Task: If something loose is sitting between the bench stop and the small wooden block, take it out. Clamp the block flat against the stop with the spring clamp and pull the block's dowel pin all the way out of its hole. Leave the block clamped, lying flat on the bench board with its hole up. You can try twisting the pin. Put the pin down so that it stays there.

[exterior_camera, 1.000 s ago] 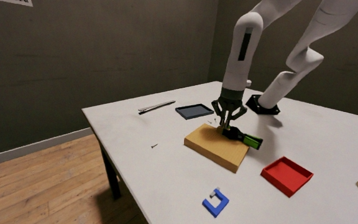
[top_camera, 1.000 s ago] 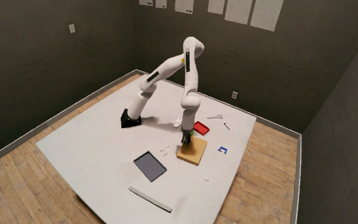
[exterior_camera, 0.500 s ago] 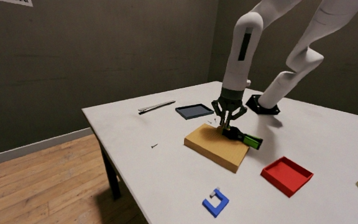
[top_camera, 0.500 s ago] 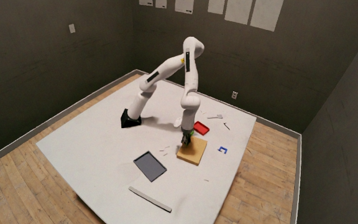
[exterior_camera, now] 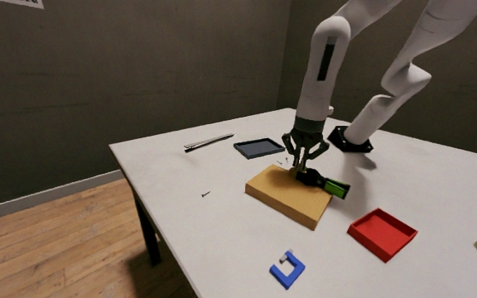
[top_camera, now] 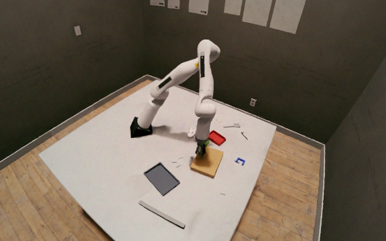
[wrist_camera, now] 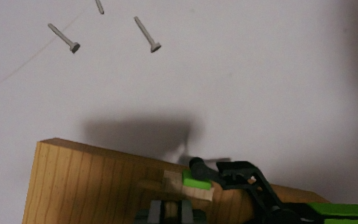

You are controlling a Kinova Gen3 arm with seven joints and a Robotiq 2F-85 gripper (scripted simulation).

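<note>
Right now my hand is 20 mm above the dowel pin. From my hand the other things lie so: grey tray 260 mm to the right, 70 mm below, 50 mm behind; then red tray 220 mm to the left, 70 mm below, 40 mm behind; then small wooden block 40 mm below.
</note>
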